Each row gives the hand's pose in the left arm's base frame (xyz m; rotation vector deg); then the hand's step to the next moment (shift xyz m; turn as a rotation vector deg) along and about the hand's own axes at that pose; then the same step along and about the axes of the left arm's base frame.
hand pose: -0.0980 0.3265 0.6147 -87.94 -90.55 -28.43
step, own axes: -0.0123 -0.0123 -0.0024 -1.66 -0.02 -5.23
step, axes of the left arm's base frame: -0.0124 -0.0114 -0.0050 1.33 -5.07 1.61
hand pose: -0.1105 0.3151 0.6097 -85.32 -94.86 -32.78
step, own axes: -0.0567 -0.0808 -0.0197 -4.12 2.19 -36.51
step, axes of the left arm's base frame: -0.0744 -0.0649 -0.0197 11.79 -30.55 16.81
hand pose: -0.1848 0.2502 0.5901 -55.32 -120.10 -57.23
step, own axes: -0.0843 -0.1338 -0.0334 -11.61 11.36 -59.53
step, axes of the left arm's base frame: -0.0558 -0.1166 -0.0970 28.21 -48.01 26.58
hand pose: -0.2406 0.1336 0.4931 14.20 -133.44 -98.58
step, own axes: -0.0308 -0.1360 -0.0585 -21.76 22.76 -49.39
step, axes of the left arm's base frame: 0.0458 -0.0852 -0.1162 35.07 -32.60 33.73
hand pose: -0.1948 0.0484 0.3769 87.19 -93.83 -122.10
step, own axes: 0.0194 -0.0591 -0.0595 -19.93 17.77 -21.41
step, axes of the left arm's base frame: 0.0608 -0.0270 -0.0546 16.75 -11.72 27.45
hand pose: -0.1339 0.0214 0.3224 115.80 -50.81 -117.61
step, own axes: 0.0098 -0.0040 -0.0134 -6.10 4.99 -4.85
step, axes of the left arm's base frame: 0.0130 -0.0056 -0.0096 3.65 -2.69 8.07
